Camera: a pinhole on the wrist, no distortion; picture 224 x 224 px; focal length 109.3 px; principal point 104.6 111.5 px. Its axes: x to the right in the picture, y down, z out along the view. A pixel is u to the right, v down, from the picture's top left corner.
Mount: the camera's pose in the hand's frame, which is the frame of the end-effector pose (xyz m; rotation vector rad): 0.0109 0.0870 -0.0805 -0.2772 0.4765 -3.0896
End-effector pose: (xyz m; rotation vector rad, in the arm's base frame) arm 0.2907 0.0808 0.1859 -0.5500 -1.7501 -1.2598
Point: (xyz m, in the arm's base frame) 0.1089 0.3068 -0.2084
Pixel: 197 167
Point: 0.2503 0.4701 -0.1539
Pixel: 208 112
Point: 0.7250 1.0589 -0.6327
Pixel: outside the picture
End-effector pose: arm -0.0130 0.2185 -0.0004 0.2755 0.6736 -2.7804
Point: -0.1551 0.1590 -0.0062
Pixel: 28 134
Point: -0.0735 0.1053 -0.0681
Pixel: 13 53
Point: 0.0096 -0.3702 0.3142
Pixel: 123 11
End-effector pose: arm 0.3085 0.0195 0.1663 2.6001 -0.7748 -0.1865
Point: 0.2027 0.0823 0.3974
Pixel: behind the camera
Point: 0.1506 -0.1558 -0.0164
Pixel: 142 59
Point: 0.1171 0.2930 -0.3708
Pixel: 186 163
